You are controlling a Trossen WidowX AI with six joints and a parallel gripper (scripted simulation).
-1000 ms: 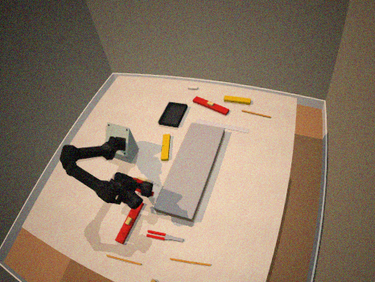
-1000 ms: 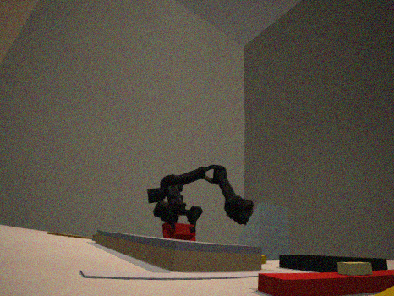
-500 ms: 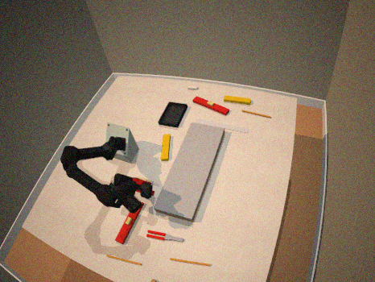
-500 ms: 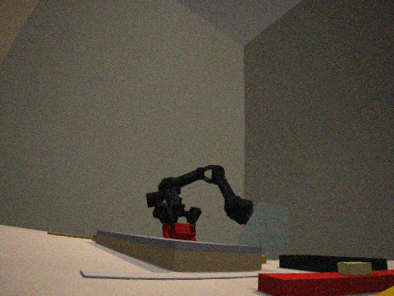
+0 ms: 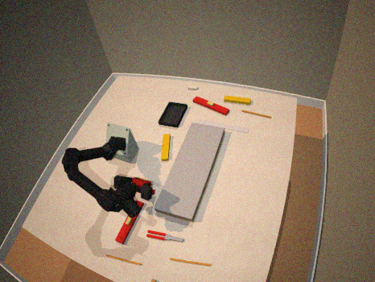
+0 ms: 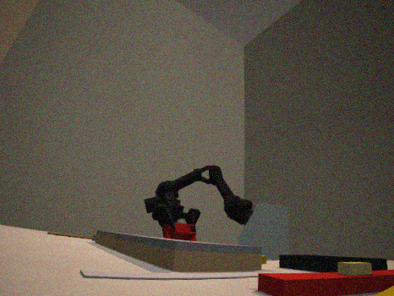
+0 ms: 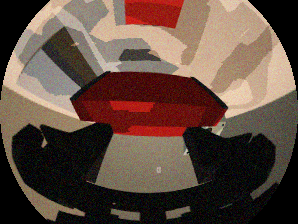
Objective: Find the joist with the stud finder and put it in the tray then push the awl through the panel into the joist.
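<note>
My gripper tip is 10 mm short of the awl, 40 mm to the right of it and 70 mm above it. From my gripper tip the other things lie so: stud finder 20 mm behind, 10 mm below; then black tray 50 mm behind, 490 mm to the left, 60 mm below.
</note>
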